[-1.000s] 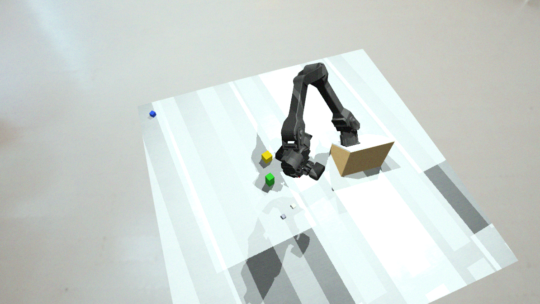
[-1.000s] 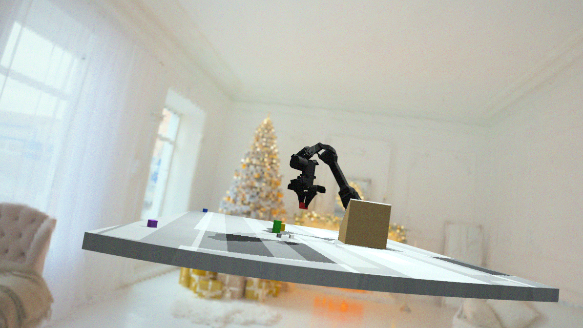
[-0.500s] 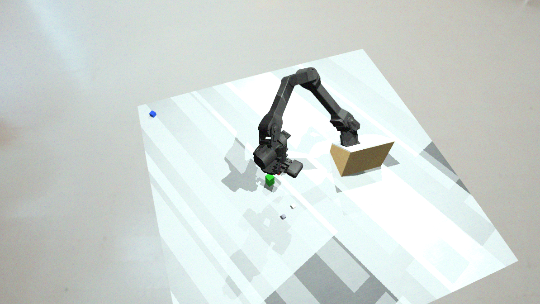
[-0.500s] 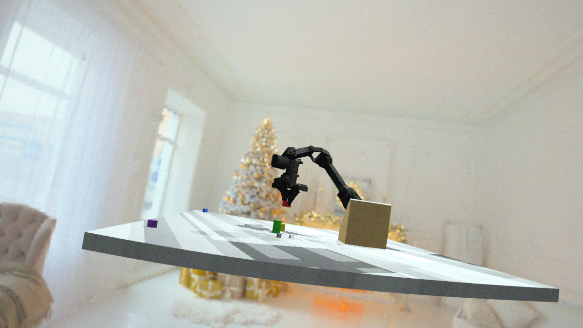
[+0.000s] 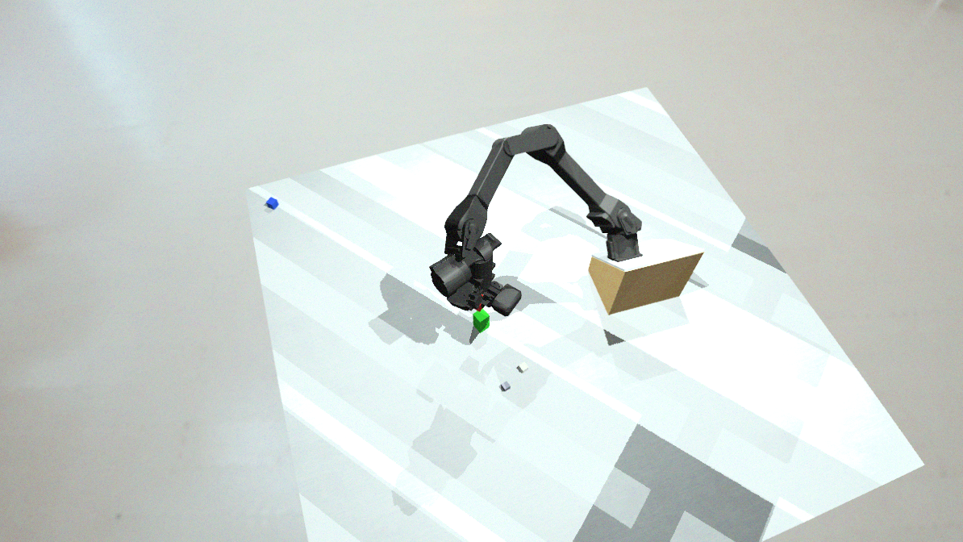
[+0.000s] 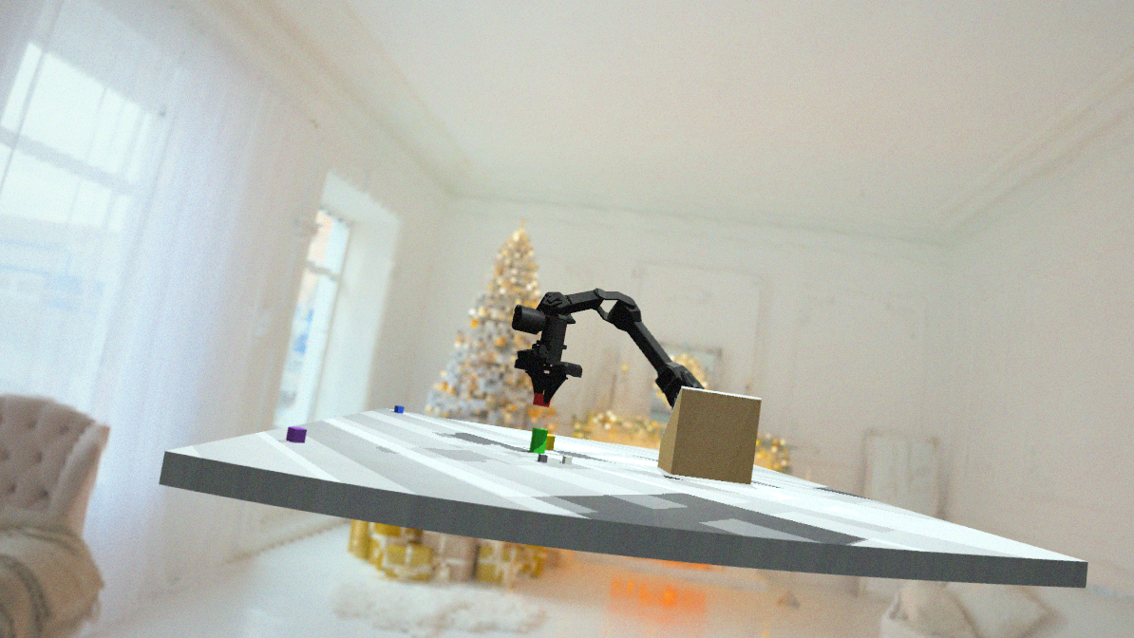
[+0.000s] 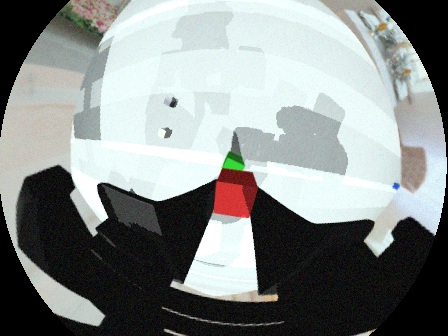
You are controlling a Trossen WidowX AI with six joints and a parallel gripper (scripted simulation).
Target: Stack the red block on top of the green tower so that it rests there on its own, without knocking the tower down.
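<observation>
Now: gripper tip 3 cm past the yellow block, 12 cm to the left of it and 10 cm above it. Round my gripper tip: blue block (45 cm ahead, 52 cm to the right, 11 cm below); then red block (1 cm above); then purple block (39 cm ahead, 43 cm to the left, 11 cm below).
</observation>
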